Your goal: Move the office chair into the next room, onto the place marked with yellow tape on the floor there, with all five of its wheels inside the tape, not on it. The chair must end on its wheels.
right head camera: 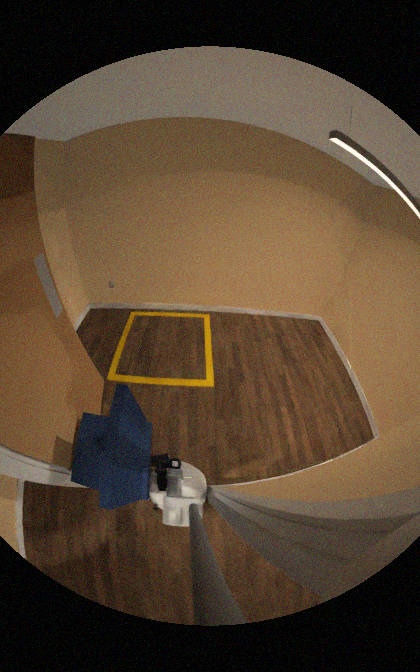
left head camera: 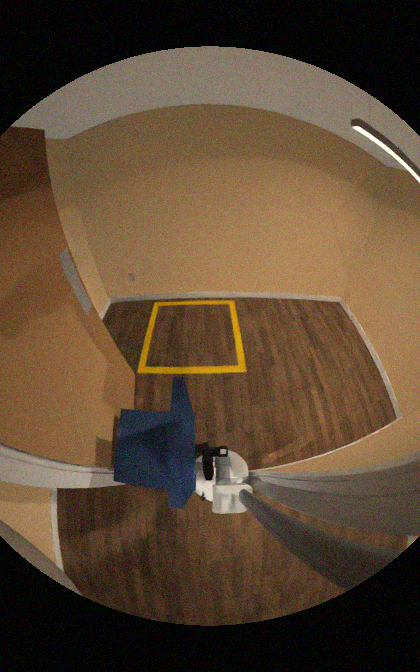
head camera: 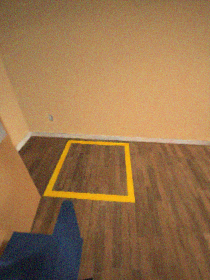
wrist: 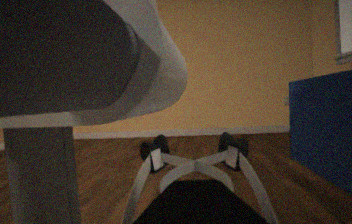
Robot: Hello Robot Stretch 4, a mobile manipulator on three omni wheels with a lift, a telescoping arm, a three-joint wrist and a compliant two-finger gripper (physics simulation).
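Places are measured from the robot's base along level axes (x right, y ahead, z up), in metres.
Where they show: gripper, between the fingertips: (wrist: 193, 146).
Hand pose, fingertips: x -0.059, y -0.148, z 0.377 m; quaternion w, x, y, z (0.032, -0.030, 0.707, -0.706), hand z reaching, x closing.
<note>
Each offset is from my fingertips to the top centre of the thing. "spot": to the spot under its first point.
The blue office chair @[spot: dy +0.444, dx -0.419, dz +0.066 m] (head camera: 30, 250) (left head camera: 147, 445) (right head camera: 107, 445) (wrist: 322, 120) stands in the doorway area, upright as far as its seat and back show. Its back is on the robot's side, close beside or touching the base; the seat extends toward the open door. Its wheels are hidden. The yellow tape square @[spot: dy +1.111, dx -0.191, dz -0.404 m] (head camera: 90, 196) (left head camera: 192, 370) (right head camera: 160, 380) lies on the floor ahead, beyond the chair, and no part of the chair appears inside it. My gripper (wrist: 193, 146) is open and empty, its fingertips apart above the floor. The chair is to its right in the wrist view.
The open brown door (head camera: 15, 190) (left head camera: 40, 340) (right head camera: 30, 340) stands to the left, close to the chair. The door frame (left head camera: 60, 471) (right head camera: 35, 470) meets the view of the chair at lower left. The far wall (head camera: 125, 75) rises behind the tape.
</note>
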